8 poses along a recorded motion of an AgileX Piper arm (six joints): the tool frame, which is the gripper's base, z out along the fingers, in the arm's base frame.
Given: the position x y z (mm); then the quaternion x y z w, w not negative.
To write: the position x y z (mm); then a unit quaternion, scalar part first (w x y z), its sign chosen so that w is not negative. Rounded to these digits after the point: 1 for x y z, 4 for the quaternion.
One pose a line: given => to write
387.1, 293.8, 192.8, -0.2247, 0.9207, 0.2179, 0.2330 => 387.1, 293.8, 192.8, 0.2330, -0.2247, 0.9207, 0.2179
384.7, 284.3, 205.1, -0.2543, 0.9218, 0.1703, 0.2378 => 384.7, 284.3, 205.1, 0.2378, -0.2543, 0.9218, 0.1703
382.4, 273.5, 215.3, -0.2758, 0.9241, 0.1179, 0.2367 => 382.4, 273.5, 215.3, 0.2367, -0.2758, 0.9241, 0.1179
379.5, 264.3, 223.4, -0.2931, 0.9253, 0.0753, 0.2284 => 379.5, 264.3, 223.4, 0.2284, -0.2931, 0.9253, 0.0753
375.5, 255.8, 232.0, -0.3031, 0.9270, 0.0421, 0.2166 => 375.5, 255.8, 232.0, 0.2166, -0.3031, 0.9270, 0.0421
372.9, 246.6, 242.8, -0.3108, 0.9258, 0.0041, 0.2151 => 372.9, 246.6, 242.8, 0.2151, -0.3108, 0.9258, 0.0041
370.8, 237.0, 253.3, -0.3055, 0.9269, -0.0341, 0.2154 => 370.8, 237.0, 253.3, 0.2154, -0.3055, 0.9269, -0.0341
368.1, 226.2, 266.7, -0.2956, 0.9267, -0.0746, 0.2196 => 368.1, 226.2, 266.7, 0.2196, -0.2956, 0.9267, -0.0746
